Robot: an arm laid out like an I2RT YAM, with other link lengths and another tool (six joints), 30 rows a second.
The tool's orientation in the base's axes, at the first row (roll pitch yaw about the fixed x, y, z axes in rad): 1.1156, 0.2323, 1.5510
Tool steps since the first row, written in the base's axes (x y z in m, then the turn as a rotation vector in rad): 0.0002, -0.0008, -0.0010, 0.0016, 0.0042, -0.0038; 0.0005, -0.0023, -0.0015, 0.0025, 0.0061, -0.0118; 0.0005, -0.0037, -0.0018, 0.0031, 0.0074, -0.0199; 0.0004, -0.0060, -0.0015, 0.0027, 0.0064, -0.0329; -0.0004, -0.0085, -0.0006, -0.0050, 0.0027, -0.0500; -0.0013, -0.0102, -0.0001, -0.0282, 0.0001, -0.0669; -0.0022, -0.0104, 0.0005, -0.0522, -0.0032, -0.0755; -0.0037, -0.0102, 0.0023, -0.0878, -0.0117, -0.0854; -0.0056, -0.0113, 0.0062, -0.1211, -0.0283, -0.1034; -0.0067, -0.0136, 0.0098, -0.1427, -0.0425, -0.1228; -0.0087, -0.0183, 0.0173, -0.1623, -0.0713, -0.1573; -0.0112, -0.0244, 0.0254, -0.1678, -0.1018, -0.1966
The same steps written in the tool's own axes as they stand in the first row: -0.0005, -0.0011, -0.0003, 0.0050, -0.0031, 0.0002; -0.0019, -0.0020, -0.0004, 0.0087, -0.0101, -0.0023; -0.0032, -0.0026, -0.0006, 0.0118, -0.0171, -0.0051; -0.0055, -0.0028, -0.0008, 0.0139, -0.0286, -0.0111; -0.0081, -0.0022, -0.0013, 0.0140, -0.0409, -0.0257; -0.0099, -0.0017, -0.0021, 0.0150, -0.0462, -0.0540; -0.0103, -0.0008, -0.0026, 0.0133, -0.0439, -0.0795; -0.0105, 0.0014, -0.0032, 0.0066, -0.0389, -0.1165; -0.0125, 0.0054, -0.0033, -0.0061, -0.0437, -0.1556; -0.0156, 0.0086, -0.0030, -0.0158, -0.0543, -0.1845; -0.0220, 0.0150, -0.0020, -0.0363, -0.0822, -0.2193; -0.0298, 0.0218, -0.0012, -0.0570, -0.1207, -0.2436
